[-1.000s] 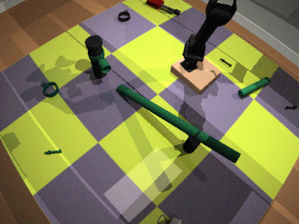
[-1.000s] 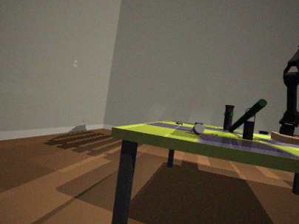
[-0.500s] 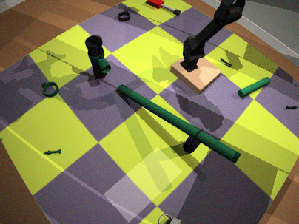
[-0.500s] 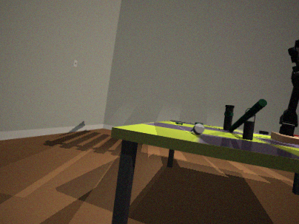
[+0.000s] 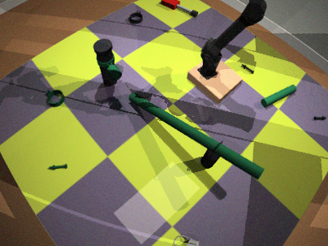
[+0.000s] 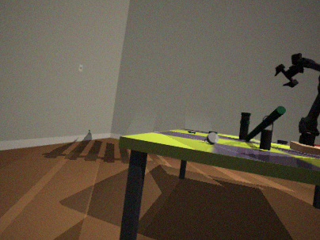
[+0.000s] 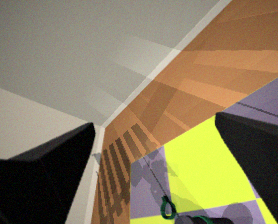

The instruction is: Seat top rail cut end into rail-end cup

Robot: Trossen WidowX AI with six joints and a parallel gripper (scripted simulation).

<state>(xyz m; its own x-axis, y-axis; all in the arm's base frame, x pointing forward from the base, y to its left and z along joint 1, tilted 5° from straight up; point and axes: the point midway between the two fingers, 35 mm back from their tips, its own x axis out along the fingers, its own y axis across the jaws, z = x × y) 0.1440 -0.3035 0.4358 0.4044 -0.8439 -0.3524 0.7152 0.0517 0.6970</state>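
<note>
The green rail-end cup lies 36 cm below my gripper tip, 22 cm ahead of it and 15 cm to the left of it. The rest, counted from my gripper tip: black line post 59 cm to the left, 38 cm below, 13 cm ahead; then green tube 58 cm to the left, 47 cm below, 33 cm behind.
</note>
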